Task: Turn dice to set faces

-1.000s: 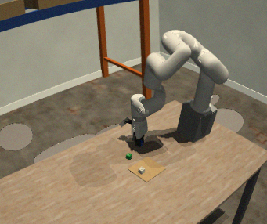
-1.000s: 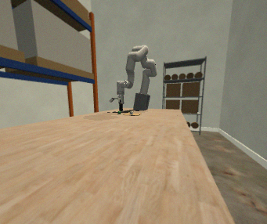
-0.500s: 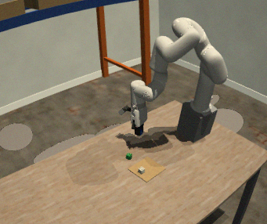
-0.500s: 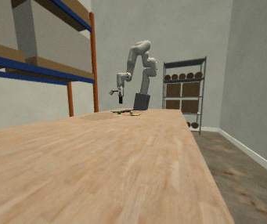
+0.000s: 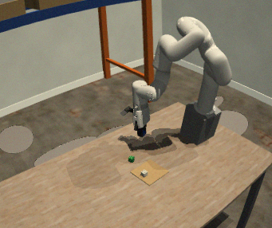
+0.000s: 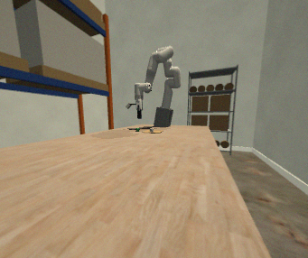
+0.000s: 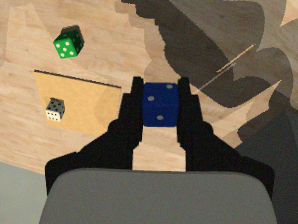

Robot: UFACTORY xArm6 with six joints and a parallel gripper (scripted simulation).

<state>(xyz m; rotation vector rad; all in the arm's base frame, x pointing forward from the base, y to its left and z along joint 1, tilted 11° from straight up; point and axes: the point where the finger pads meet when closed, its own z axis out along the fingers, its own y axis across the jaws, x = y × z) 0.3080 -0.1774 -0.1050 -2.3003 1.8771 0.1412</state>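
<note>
Now: hand 11 cm short of the green die, 2 cm to the right of it and 11 cm above it. The rest, counted from my hand: blue die: 1 cm below; then tan mat: 11 cm ahead, 16 cm to the left, 12 cm below; then white die: 15 cm ahead, 15 cm to the left, 11 cm below.
</note>
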